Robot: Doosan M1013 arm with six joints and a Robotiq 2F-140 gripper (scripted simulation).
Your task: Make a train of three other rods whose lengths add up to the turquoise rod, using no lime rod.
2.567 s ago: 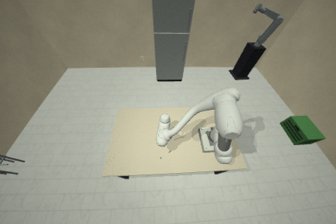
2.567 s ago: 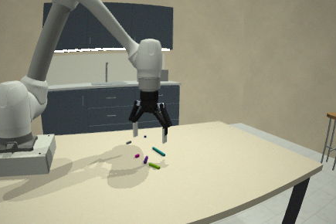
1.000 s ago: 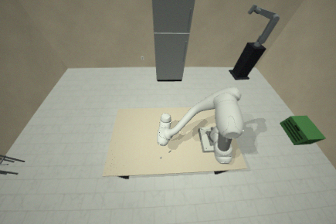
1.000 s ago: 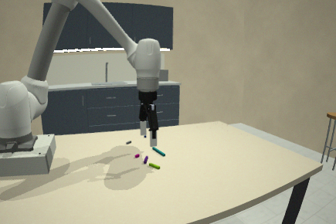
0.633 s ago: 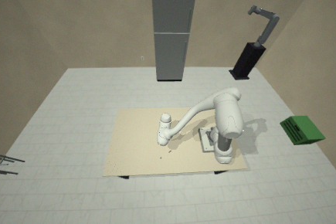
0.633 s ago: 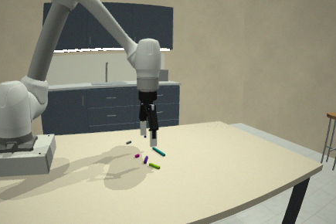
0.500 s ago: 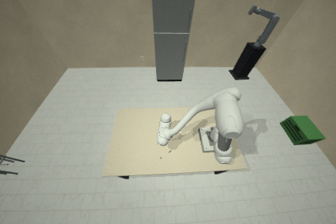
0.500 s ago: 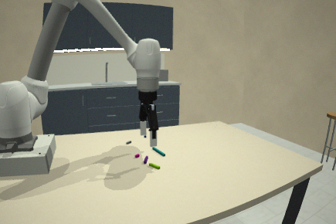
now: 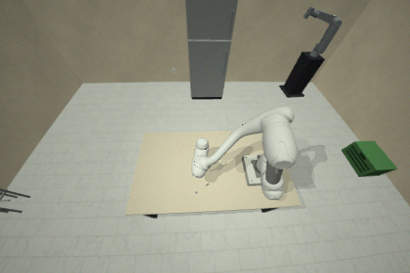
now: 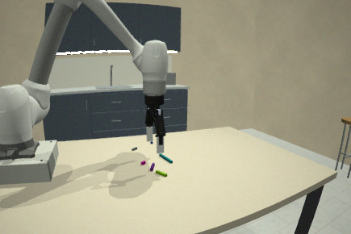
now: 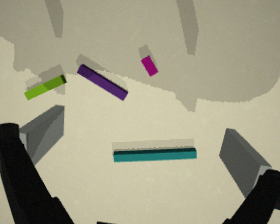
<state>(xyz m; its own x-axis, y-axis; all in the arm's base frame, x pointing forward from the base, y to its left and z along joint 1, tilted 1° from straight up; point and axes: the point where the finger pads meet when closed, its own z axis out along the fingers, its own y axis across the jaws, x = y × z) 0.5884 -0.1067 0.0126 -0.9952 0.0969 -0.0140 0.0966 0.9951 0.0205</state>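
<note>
Now: the small blue rod 240 mm to the left of my hand, 80 mm below it and 80 mm ahead of it. Round my hand: turquoise rod 80 mm below, 60 mm ahead, 10 mm to the left; purple rod 80 mm below, 50 mm to the right, 30 mm behind; magenta rod 80 mm below, 50 mm behind.
</note>
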